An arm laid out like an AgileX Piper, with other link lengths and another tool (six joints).
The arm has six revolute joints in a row. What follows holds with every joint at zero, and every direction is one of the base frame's.
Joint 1 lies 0.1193 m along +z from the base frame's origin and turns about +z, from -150 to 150 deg.
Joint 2 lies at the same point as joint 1 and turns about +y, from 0 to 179.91 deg.
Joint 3 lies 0.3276 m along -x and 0.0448 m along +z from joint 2 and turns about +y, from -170 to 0 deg.
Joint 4 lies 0.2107 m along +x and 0.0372 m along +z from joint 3 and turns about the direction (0.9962, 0, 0.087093), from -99.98 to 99.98 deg.
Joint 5 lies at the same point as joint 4 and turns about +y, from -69.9 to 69.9 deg.
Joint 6 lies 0.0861 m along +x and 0.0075 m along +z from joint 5 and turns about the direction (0.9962, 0, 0.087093), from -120 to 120 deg.
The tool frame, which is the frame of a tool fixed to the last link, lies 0.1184 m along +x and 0.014 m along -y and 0.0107 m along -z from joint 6; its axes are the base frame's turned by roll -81.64, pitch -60.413 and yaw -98.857 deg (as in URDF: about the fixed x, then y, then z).
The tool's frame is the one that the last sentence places.
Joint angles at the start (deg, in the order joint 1, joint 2, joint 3, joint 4, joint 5, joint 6):
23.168, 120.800, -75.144, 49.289, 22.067, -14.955
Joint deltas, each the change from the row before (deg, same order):
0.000, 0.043, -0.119, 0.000, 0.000, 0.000
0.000, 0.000, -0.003, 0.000, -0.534, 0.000
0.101, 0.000, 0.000, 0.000, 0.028, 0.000
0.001, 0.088, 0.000, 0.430, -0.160, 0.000
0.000, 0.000, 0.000, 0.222, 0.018, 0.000
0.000, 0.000, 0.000, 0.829, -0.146, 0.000
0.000, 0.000, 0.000, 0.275, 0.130, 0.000
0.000, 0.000, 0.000, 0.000, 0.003, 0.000
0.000, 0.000, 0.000, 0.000, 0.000, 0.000
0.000, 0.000, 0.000, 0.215, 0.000, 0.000
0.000, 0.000, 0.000, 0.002, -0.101, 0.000
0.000, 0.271, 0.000, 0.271, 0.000, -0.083
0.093, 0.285, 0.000, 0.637, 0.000, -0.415
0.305, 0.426, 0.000, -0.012, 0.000, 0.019
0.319, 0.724, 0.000, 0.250, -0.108, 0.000
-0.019, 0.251, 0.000, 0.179, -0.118, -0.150
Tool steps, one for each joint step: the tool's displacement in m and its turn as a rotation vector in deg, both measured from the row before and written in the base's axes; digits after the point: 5 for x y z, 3 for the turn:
0.00054, 0.00023, 0.00020, 0.030, -0.070, 0.000
0.00178, -0.00064, 0.00031, -0.104, -0.427, -0.307
-0.00051, 0.00076, -0.00002, 0.005, 0.022, 0.117
0.00050, 0.00040, -0.00032, 0.233, 0.083, -0.371
-0.00004, 0.00034, 0.00016, 0.158, 0.081, -0.134
0.00056, 0.00098, 0.00070, 0.547, 0.134, -0.626
-0.00040, 0.00055, 0.00014, 0.220, 0.184, -0.103
-0.00001, 0.00000, 0.00000, 0.001, 0.002, 0.002
0.00000, 0.00000, 0.00000, 0.000, 0.000, 0.000
0.00003, 0.00030, 0.00017, 0.150, 0.064, -0.140
0.00033, -0.00013, 0.00005, -0.021, -0.078, -0.061
-0.00013, 0.00027, -0.00204, 0.048, 0.290, -0.112
-0.00041, 0.00132, -0.00191, 0.164, 0.252, -0.001
-0.00161, 0.00204, -0.00353, -0.171, 0.396, 0.298
-0.00156, 0.00223, -0.00575, -0.148, 0.654, 0.088
0.00031, -0.00019, -0.00191, -0.066, 0.120, -0.090

